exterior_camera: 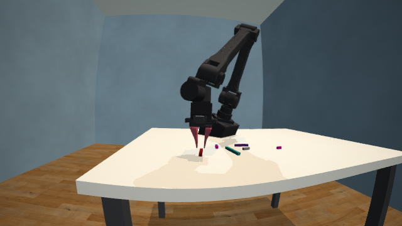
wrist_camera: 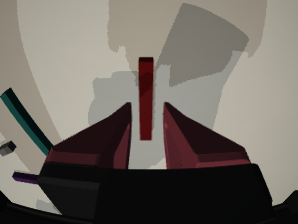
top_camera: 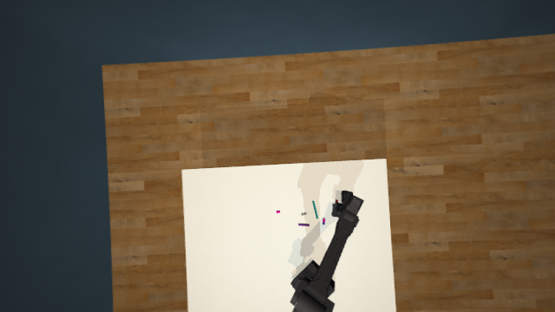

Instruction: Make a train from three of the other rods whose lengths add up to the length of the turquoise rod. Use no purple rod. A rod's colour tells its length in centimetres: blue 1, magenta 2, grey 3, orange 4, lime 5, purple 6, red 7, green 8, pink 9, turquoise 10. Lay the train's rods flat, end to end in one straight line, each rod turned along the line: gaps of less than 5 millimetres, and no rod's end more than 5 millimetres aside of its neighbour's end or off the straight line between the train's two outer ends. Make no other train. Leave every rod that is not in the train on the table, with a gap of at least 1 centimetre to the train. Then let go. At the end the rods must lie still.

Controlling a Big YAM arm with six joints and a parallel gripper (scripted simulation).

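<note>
Now: hand 3 cm above the red rod. From my hand the other things lie so: blue rod (8 cm behind, 9 cm to the left, 3 cm below); then turquoise rod (12 cm to the left, 3 cm below); then grey rod (1 cm behind, 19 cm to the left, 3 cm below).
</note>
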